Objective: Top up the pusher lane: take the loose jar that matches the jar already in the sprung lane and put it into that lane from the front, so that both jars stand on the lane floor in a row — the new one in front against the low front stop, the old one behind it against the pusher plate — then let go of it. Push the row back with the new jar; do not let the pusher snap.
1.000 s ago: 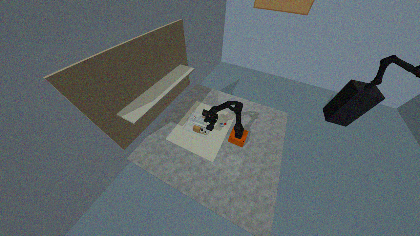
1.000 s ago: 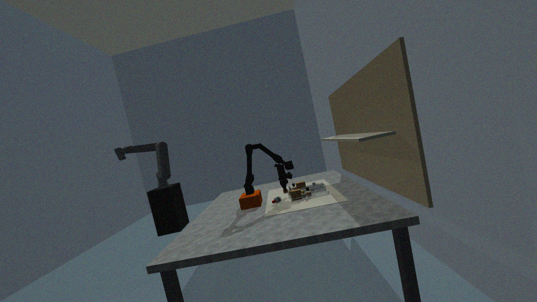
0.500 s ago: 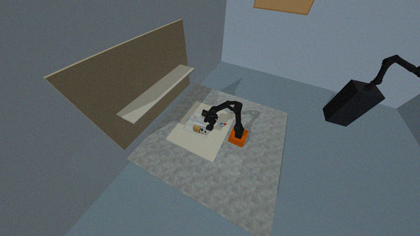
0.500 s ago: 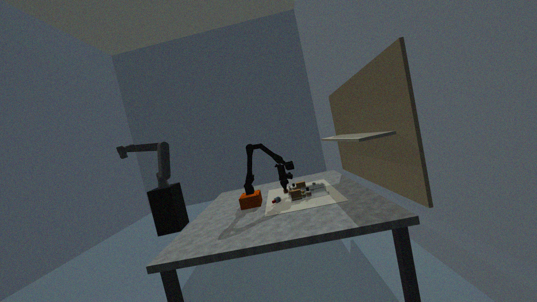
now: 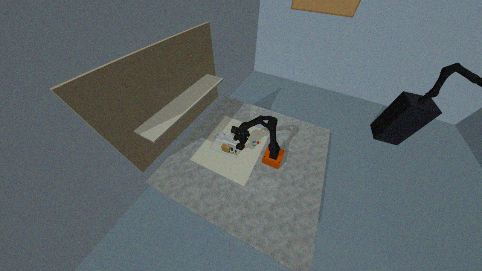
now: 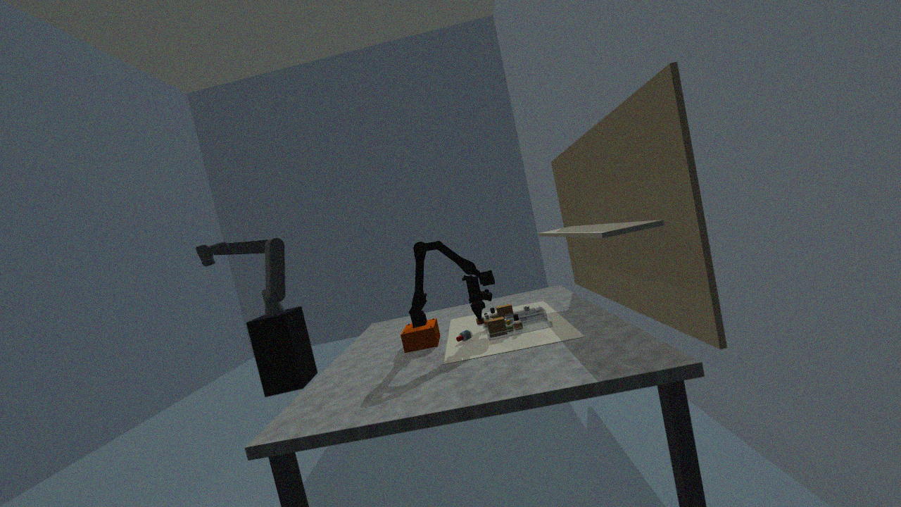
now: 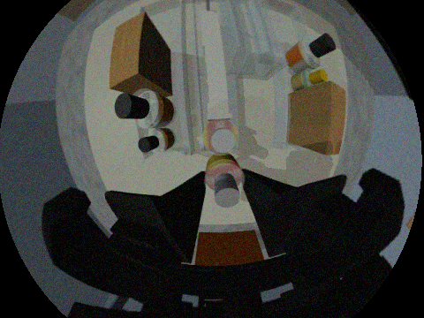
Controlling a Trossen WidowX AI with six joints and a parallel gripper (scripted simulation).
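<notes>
The clear lane is 18 cm ahead of my gripper tip, 3 cm to the right of it and 3 cm below it. Round my gripper tip: pusher plate 14 cm ahead, 3 cm to the right.
</notes>
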